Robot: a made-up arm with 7 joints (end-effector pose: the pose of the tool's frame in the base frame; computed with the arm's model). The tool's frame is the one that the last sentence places. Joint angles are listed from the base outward.
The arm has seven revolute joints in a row. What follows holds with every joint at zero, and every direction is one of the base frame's. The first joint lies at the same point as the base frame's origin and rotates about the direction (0, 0.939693, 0.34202). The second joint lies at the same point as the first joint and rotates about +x. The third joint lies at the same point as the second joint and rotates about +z. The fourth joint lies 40.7 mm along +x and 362.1 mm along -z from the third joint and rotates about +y. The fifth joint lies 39.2 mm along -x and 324 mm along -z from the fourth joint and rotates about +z. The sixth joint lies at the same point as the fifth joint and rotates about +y. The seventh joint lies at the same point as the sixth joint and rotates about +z. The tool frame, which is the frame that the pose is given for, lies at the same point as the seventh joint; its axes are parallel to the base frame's.
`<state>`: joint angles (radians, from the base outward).
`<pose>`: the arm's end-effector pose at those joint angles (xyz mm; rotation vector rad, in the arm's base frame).
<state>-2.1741 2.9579 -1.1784 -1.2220 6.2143 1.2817 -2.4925</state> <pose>-305.3 510.7 126.0 0.4397 1.2053 -0.5105</pose>
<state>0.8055 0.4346 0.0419 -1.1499 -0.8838 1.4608 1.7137</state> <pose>-158.4 259.0 -540.1 1.6984 -0.0893 0.9329</pose>
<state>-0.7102 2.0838 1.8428 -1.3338 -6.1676 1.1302 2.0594</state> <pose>-335.9 305.6 375.0 1.4635 1.7972 -0.6521</pose>
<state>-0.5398 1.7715 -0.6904 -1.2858 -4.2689 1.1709 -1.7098</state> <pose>372.8 464.1 50.5 0.1619 -0.3427 -1.4095</pose>
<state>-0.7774 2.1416 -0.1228 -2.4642 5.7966 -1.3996 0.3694</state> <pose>196.3 65.5 224.6 0.0071 0.3765 2.6026</pose>
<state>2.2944 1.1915 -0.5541 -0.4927 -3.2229 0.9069 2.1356</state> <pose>-469.0 334.8 370.3 -1.1132 0.8009 -1.3417</pose>
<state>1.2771 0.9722 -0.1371 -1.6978 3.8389 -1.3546 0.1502</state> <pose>-202.5 310.0 -356.6 -1.4389 0.2785 -2.5234</pose>
